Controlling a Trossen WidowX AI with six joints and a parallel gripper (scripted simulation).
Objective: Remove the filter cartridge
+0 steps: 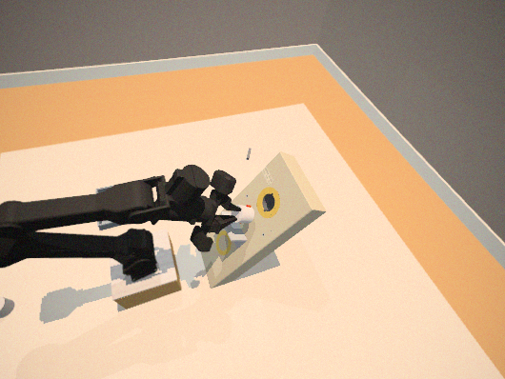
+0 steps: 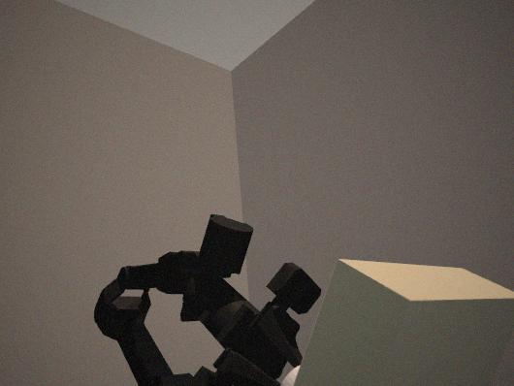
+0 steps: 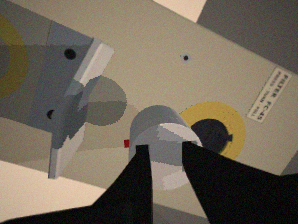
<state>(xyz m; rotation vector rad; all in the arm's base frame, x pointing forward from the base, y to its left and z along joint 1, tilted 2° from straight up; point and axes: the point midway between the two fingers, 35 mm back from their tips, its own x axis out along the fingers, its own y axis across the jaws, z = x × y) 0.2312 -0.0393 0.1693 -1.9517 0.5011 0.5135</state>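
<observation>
The pale round cartridge lies 10 mm ahead of my gripper tip and 10 mm below it. The rest, counted from my gripper tip: grey-blue tray (270 mm behind, 330 mm to the left, 240 mm below); dark piece (250 mm ahead, 360 mm to the left, 250 mm below); service panel (50 mm ahead, 10 mm to the right, 70 mm below).
</observation>
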